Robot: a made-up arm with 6 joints. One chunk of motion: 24 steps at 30 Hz.
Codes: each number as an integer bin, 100 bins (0 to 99) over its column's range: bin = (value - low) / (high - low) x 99, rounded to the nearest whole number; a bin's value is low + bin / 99 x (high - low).
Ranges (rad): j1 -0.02..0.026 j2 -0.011..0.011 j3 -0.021..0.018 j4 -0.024..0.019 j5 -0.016..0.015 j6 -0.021..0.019
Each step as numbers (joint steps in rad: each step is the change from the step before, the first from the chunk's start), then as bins.
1 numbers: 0.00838 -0.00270 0.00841 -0.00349 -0.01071 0.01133
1 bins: 61 37 75 47 17 80
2 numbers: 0.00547 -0.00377 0.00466 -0.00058 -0.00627 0.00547
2 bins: 55 33 65 54 31 66
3 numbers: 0.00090 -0.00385 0.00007 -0.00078 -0.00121 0.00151
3 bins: 45 32 53 53 47 56
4 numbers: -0.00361 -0.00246 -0.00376 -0.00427 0.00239 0.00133
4 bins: 35 38 44 45 59 55
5 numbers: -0.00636 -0.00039 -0.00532 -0.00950 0.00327 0.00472
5 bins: 29 48 40 33 62 64
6 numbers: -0.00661 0.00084 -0.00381 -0.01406 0.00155 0.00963
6 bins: 29 53 44 23 56 76
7 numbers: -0.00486 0.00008 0.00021 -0.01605 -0.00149 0.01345
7 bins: 33 50 54 18 46 85
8 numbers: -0.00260 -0.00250 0.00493 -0.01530 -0.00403 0.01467
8 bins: 37 38 66 20 38 88
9 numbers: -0.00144 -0.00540 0.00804 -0.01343 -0.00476 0.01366
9 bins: 40 25 74 24 36 86
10 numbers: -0.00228 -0.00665 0.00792 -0.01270 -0.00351 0.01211
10 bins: 38 20 73 26 40 82
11 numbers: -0.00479 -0.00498 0.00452 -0.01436 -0.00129 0.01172
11 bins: 33 27 65 22 47 81
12 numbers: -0.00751 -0.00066 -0.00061 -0.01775 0.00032 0.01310
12 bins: 27 47 52 14 52 84
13 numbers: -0.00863 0.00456 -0.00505 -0.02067 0.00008 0.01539
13 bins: 24 70 40 8 51 90
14 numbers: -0.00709 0.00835 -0.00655 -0.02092 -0.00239 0.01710
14 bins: 28 87 37 7 43 94
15 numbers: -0.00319 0.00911 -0.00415 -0.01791 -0.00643 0.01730
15 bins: 36 90 43 14 31 95
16 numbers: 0.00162 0.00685 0.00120 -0.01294 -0.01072 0.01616
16 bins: 47 80 56 25 17 92
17 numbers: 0.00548 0.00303 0.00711 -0.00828 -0.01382 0.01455
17 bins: 55 63 71 36 7 88
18 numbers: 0.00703 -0.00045 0.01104 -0.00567 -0.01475 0.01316
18 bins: 58 47 81 42 4 85
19 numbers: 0.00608 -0.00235 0.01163 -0.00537 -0.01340 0.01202
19 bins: 56 39 83 43 8 82
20 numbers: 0.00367 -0.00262 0.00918 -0.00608 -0.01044 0.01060
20 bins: 51 38 77 41 18 78
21 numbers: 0.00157 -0.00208 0.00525 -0.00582 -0.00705 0.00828
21 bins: 46 40 67 42 29 72
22 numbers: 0.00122 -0.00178 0.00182 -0.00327 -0.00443 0.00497
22 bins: 46 41 58 48 37 64
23 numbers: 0.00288 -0.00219 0.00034 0.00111 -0.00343 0.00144
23 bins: 49 40 54 58 40 56
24 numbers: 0.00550 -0.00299 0.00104 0.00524 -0.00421 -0.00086
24 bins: 55 36 56 67 38 50
